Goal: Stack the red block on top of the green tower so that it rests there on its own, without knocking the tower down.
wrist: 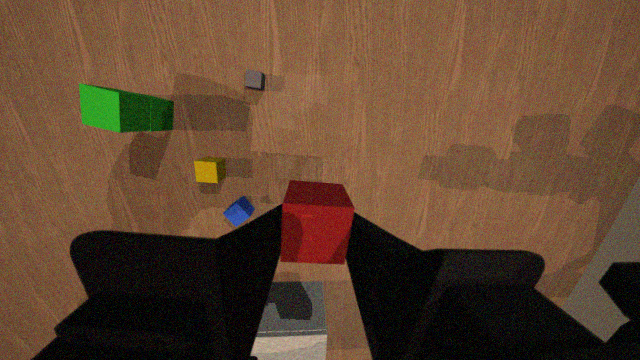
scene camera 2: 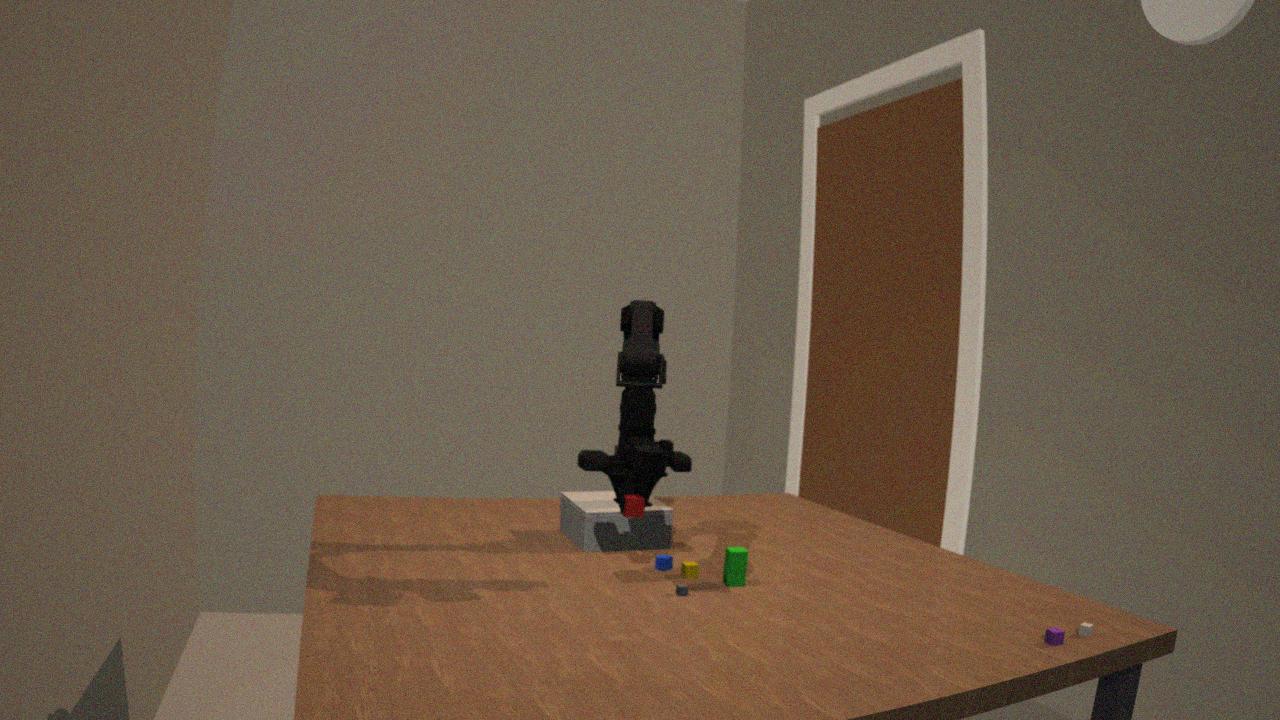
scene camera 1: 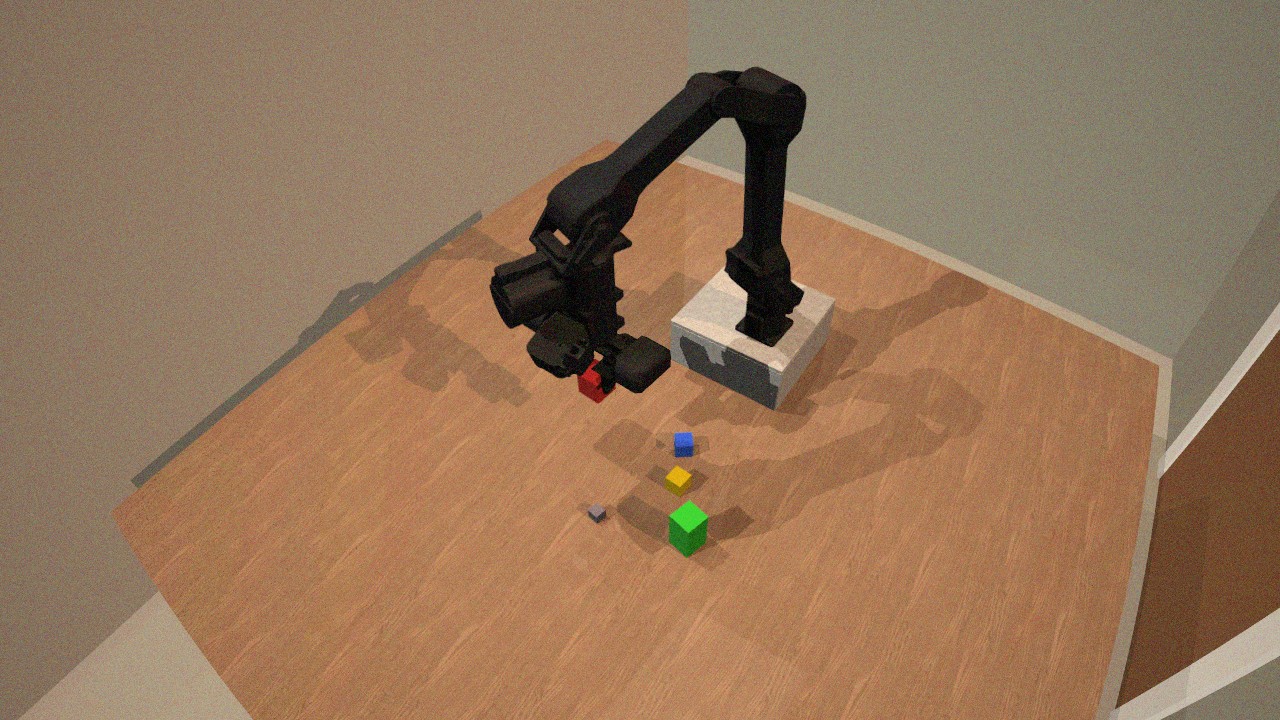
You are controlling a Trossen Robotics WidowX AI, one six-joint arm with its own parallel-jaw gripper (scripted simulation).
Scene:
The gripper shows in the wrist view, in scene camera 2 (632,510) and in scene camera 1. The same spot on the gripper: (wrist: 143,289) is (scene camera 1: 609,368).

